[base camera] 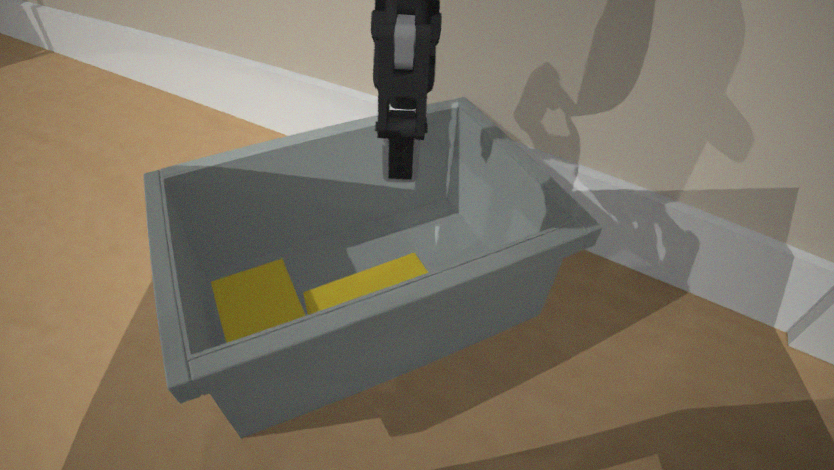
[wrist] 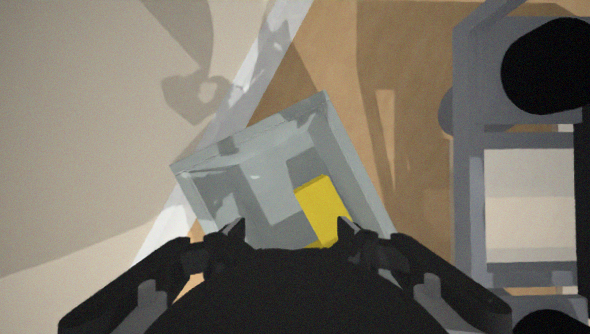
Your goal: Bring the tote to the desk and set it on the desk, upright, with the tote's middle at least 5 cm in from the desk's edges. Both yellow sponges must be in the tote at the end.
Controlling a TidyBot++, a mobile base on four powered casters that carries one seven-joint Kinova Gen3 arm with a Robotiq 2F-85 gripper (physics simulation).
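Frame: origin at the arm's base, x back, y right, z up, level; millimetres.
Seen in the pictures: gripper, between the fingertips: [base camera: 402, 139] [wrist: 291, 227].
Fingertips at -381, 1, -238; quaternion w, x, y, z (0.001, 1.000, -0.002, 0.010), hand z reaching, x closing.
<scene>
A point is followed by its place in that frame, as x, y, z.
The grey tote [base camera: 389, 349] {-278, -3, -348} [wrist: 344, 151] {-317, 75, -277} stands upright on the floor near the wall. Two yellow sponges lie flat on its bottom at the near left, one square-looking [base camera: 256, 298] {-319, -110, -348} and one long [base camera: 365, 280] {-342, -25, -348}. The wrist view shows one sponge [wrist: 319, 206] {-333, -7, -349} clearly. My gripper [base camera: 402, 169] {-381, 1, -238} [wrist: 291, 227] {-381, 1, -238} is open and empty. It reaches down at the middle of the tote's far wall, with a dark finger showing below the rim against the wall's inner face. I cannot tell whether the other finger is outside the wall.
A beige wall with a white baseboard [base camera: 227, 84] {-663, -239, -347} runs close behind the tote. My own grey base frame [wrist: 467, 144] shows at the right of the wrist view. Brown floor [base camera: 79, 194] {-490, -388, -396} surrounds the tote.
</scene>
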